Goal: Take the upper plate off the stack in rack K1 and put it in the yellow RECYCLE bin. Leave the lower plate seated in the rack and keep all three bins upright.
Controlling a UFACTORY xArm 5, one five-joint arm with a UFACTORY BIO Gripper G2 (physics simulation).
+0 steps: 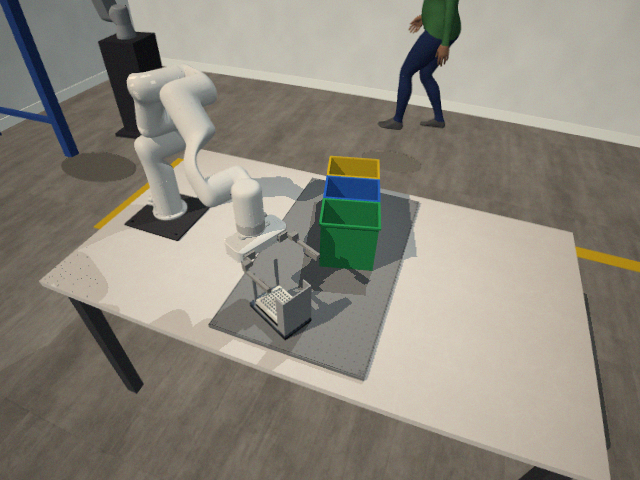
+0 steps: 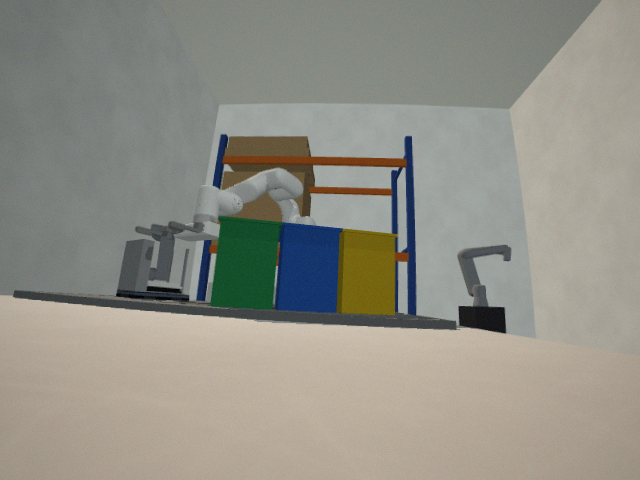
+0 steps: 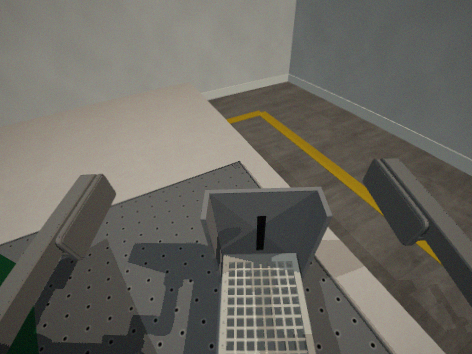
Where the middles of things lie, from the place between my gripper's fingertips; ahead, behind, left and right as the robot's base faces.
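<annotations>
My hand is 100 mm above the green bin (image 2: 244, 277), 290 mm to the right of it and 90 mm short of it. Going by their middles, of the things named here the green bin is the nearest to my hand. The blue bin (image 2: 307, 279) is 100 mm below my hand, 420 mm to the left of it and 70 mm ahead of it. Then there is the yellow recycle bin (image 2: 366, 269), which is 100 mm below my hand, 550 mm to the left of it and 50 mm ahead of it; going by their middles, of the things named here the yellow recycle bin is the farthest from my hand.
</annotations>
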